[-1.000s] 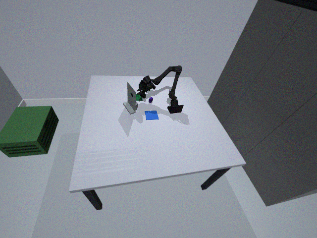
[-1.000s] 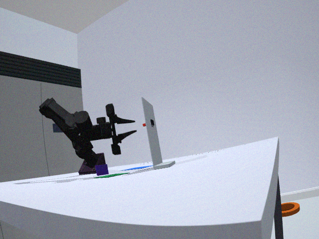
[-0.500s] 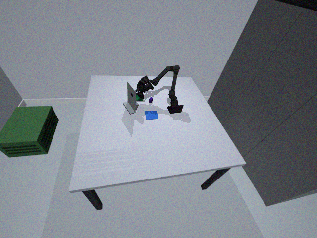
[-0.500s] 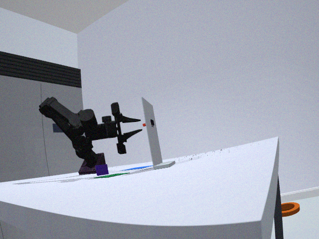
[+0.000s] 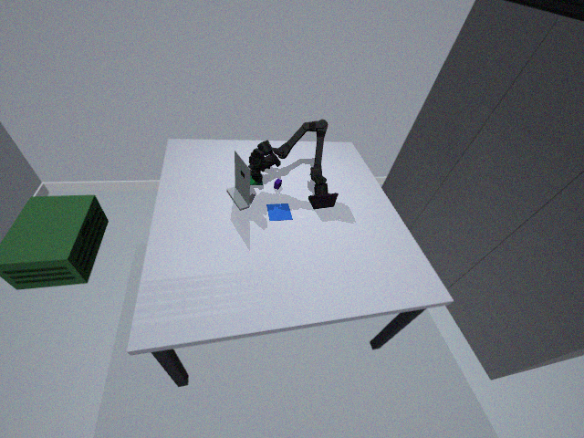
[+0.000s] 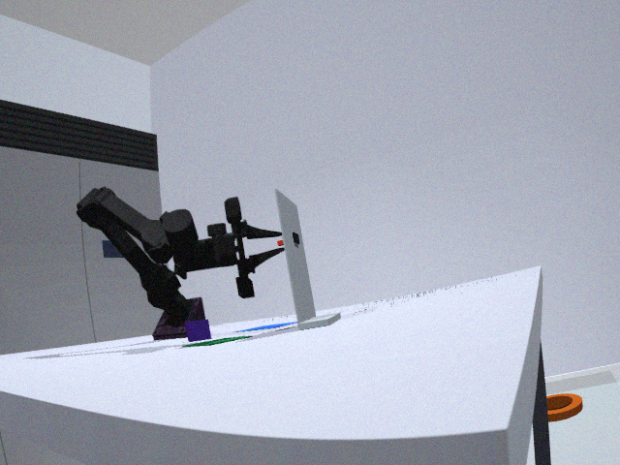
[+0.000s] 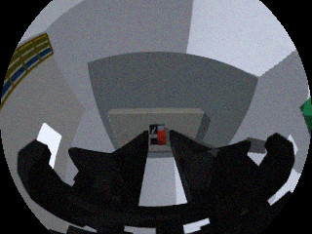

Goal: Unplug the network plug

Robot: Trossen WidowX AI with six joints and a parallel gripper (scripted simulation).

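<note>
The network plug is right at my gripper tip. Also, from my gripper tip: grey panel (60 mm below, 20 mm ahead, 10 mm to the left); blue marked square (160 mm below, 150 mm to the left, 150 mm behind).
</note>
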